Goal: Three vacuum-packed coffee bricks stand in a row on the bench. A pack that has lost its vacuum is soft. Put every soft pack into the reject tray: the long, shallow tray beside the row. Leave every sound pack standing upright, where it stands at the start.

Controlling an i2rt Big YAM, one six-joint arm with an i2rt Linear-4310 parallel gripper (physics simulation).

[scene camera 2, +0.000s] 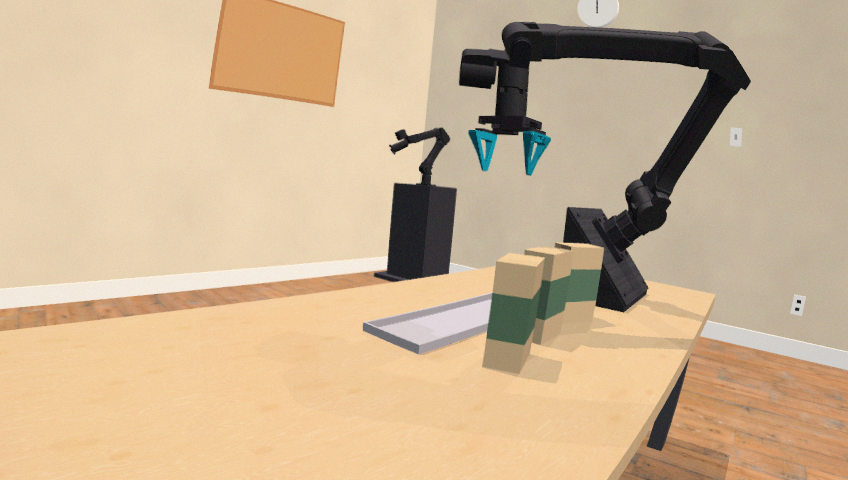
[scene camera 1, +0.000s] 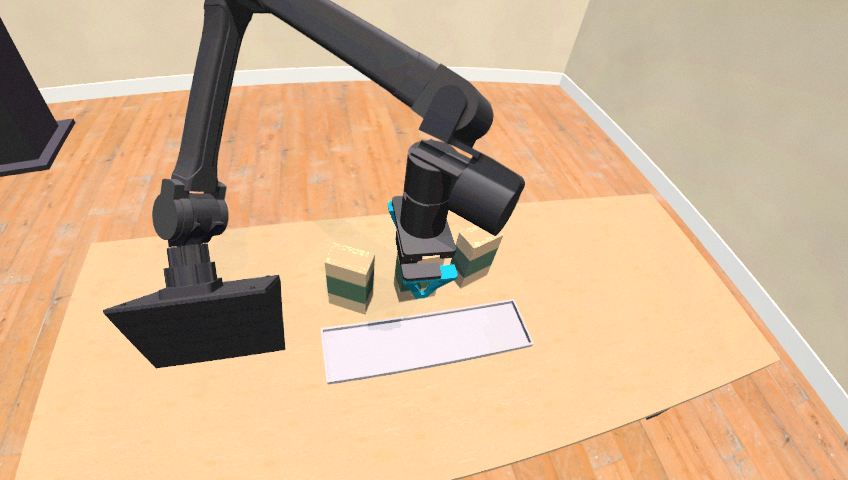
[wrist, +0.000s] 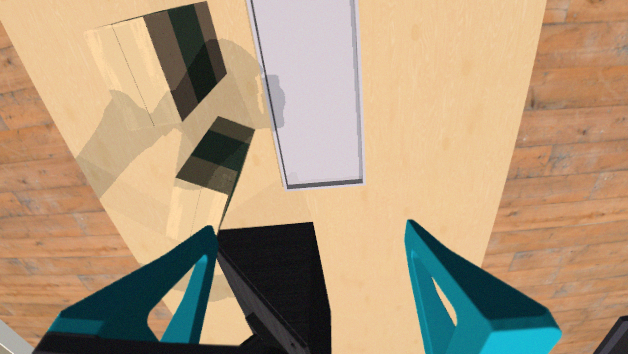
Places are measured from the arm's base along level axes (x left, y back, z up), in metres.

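Where they show: gripper, fingertip midpoint: [scene camera 2: 506,173] [scene camera 1: 414,270] [wrist: 308,232]; arm's base, origin of the base link: [scene camera 2: 608,240] [scene camera 1: 193,292].
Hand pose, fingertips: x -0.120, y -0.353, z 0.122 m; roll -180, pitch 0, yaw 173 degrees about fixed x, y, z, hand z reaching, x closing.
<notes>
Each offset is from my fingertips to the top centre of the thing. Level surfaces: height alone.
Three tan coffee packs with green bands stand upright in a row. In scene camera 1 they are the left pack @(dx +0.133, dy +0.071, dz -0.114 m) [scene camera 1: 349,279] [scene camera 2: 584,286] [wrist: 215,152], the middle pack @(dx +0.127, dy -0.067, dz -0.114 m) [scene camera 1: 406,294] [scene camera 2: 554,297] [wrist: 192,60], partly hidden there by the gripper, and the right pack @(dx +0.141, dy -0.201, dz -0.114 m) [scene camera 1: 476,261] [scene camera 2: 513,318], which does not show in the wrist view. Which are soft cannot be told. The shallow pale tray @(dx +0.002, dy -0.060, dz -0.241 m) [scene camera 1: 428,344] [scene camera 2: 392,340] [wrist: 320,125] lies beside the row, with no pack in it. My gripper [scene camera 1: 411,276] [scene camera 2: 507,172] [wrist: 308,232] is open and empty, pointing down high above the packs.
The arm's black base [scene camera 1: 202,327] [scene camera 2: 618,273] [wrist: 280,265] stands on the bench @(dz -0.255 m) [scene camera 1: 208,422] [scene camera 2: 208,404] [wrist: 425,100] at the left-pack end of the row. A second arm on a black pedestal [scene camera 2: 419,231] stands far behind the bench.
</notes>
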